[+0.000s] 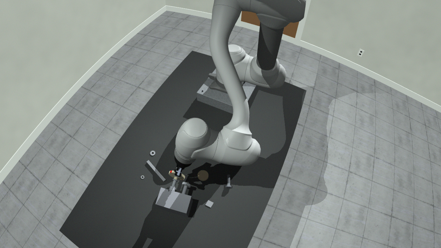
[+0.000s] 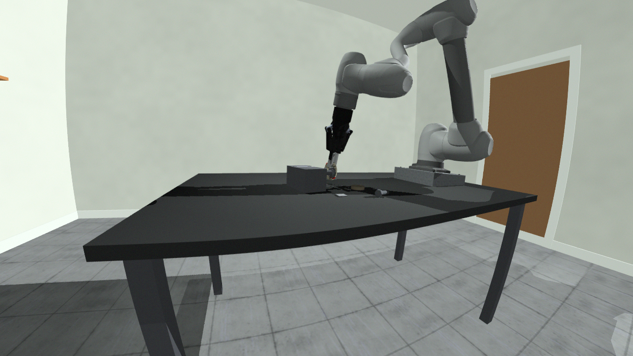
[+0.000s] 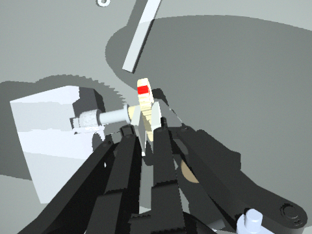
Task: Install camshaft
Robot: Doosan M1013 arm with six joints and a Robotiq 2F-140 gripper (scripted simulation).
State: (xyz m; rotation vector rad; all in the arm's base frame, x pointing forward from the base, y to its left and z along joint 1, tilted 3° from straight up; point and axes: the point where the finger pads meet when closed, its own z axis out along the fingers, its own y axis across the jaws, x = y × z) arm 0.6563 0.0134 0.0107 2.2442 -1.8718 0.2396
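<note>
The small crank gear is 20 mm ahead of my hand, 50 mm to the left of it and 50 mm below it. Also, from my hand: small grey block: 50 mm ahead, 180 mm to the left, 110 mm below; then grey bar: 10 mm ahead, 140 mm to the right, 100 mm below; then tan disc: 70 mm behind, 90 mm to the left, 100 mm below.
</note>
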